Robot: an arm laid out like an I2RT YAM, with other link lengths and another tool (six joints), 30 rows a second.
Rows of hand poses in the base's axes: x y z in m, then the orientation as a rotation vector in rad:
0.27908, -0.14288, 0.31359, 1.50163, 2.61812, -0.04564
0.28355, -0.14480, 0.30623, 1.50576, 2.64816, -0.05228
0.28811, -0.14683, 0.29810, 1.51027, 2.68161, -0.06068
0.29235, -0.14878, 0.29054, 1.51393, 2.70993, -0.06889
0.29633, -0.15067, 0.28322, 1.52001, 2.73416, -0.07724
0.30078, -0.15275, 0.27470, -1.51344, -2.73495, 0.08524
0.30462, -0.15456, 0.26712, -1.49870, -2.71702, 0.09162
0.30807, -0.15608, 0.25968, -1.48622, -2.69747, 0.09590
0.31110, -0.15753, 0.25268, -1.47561, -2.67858, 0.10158
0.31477, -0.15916, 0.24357, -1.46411, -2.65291, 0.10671
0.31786, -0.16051, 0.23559, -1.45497, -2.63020, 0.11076
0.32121, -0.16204, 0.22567, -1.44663, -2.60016, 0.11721
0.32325, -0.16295, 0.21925, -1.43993, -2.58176, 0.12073
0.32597, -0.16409, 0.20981, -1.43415, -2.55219, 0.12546
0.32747, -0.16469, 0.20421, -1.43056, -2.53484, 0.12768
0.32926, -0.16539, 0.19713, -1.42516, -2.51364, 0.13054
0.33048, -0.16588, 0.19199, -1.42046, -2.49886, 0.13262
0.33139, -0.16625, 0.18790, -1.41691, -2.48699, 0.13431
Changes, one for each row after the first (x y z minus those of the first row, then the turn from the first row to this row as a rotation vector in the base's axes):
0.00447, -0.00192, -0.00736, 0.01018, 0.02684, 0.00676
0.00903, -0.00395, -0.01549, 0.02103, 0.05703, 0.01415
0.01327, -0.00590, -0.02305, 0.02968, 0.08291, 0.02033
0.01725, -0.00779, -0.03037, 0.03725, 0.10666, 0.02382
0.02170, -0.00987, -0.03889, 0.04604, 0.13283, 0.02701
0.02554, -0.01168, -0.04647, 0.05326, 0.15482, 0.02911
0.02899, -0.01320, -0.05391, 0.06187, 0.17641, 0.02953
0.03202, -0.01465, -0.06091, 0.06894, 0.19710, 0.02906
0.03569, -0.01628, -0.07002, 0.07941, 0.22316, 0.02686
0.03878, -0.01763, -0.07800, 0.08869, 0.24562, 0.02431
0.04213, -0.01916, -0.08792, 0.09948, 0.27398, 0.01868
0.04417, -0.02007, -0.09434, 0.10663, 0.29195, 0.01611
0.04689, -0.02121, -0.10378, 0.11760, 0.31828, 0.00905
0.04839, -0.02181, -0.10938, 0.12439, 0.33365, 0.00500
0.05018, -0.02251, -0.11646, 0.13277, 0.35294, 0.00057
0.05140, -0.02300, -0.12160, 0.13873, 0.36685, -0.00199
0.05231, -0.02337, -0.12569, 0.14345, 0.37792, -0.00420

